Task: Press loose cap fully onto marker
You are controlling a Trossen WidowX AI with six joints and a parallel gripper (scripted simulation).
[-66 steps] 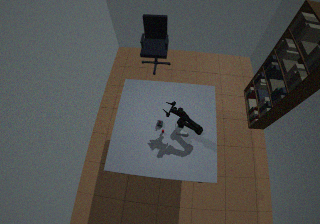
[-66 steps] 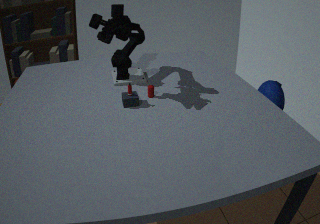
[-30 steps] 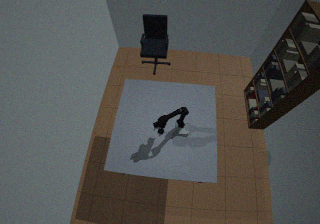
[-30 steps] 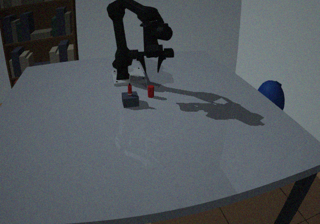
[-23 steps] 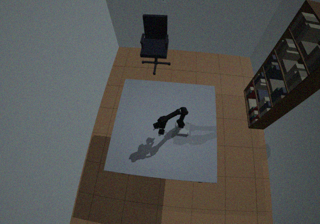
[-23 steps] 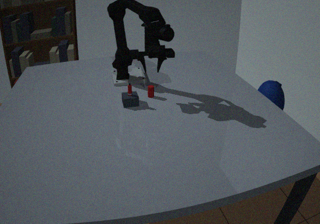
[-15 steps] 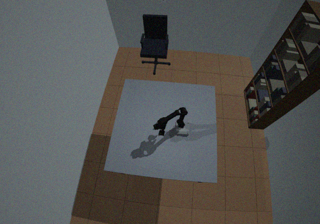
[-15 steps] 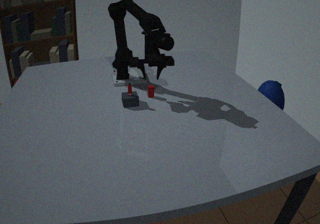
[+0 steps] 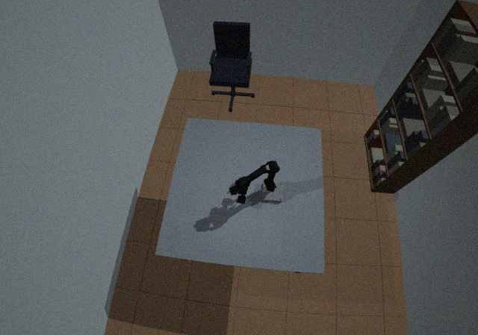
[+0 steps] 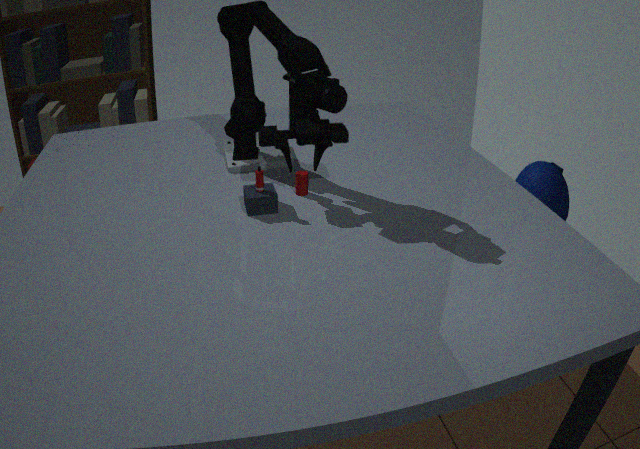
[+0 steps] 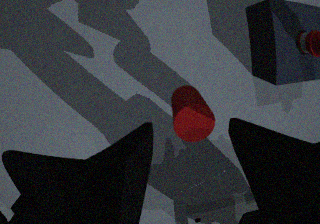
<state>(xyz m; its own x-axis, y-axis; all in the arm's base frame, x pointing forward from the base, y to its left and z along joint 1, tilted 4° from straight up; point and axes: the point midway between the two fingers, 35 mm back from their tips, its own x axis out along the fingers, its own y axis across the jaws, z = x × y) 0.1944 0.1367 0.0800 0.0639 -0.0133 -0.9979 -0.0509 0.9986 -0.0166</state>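
Now: gripper tip 30 mm above the red cap. The rest, counted from my gripper tip: dark holder block: 90 mm to the right, 60 mm ahead, 30 mm below.
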